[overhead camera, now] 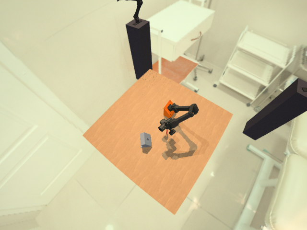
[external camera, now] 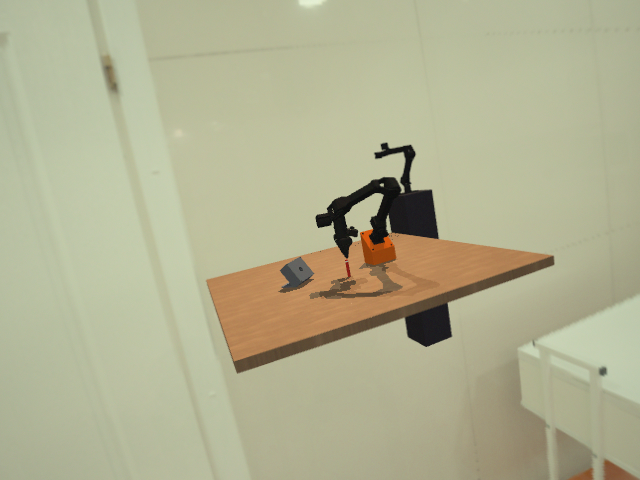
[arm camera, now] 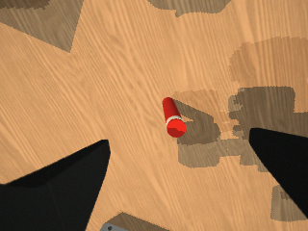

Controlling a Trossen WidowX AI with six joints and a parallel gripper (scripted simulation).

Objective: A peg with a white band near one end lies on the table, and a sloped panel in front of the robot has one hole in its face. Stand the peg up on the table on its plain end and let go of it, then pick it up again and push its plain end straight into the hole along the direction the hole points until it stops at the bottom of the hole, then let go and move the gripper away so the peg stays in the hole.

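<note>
The red peg lies 40 mm below my gripper tip. Also, from my gripper tip: sloped panel: 210 mm ahead, 130 mm to the right, 40 mm below.
</note>
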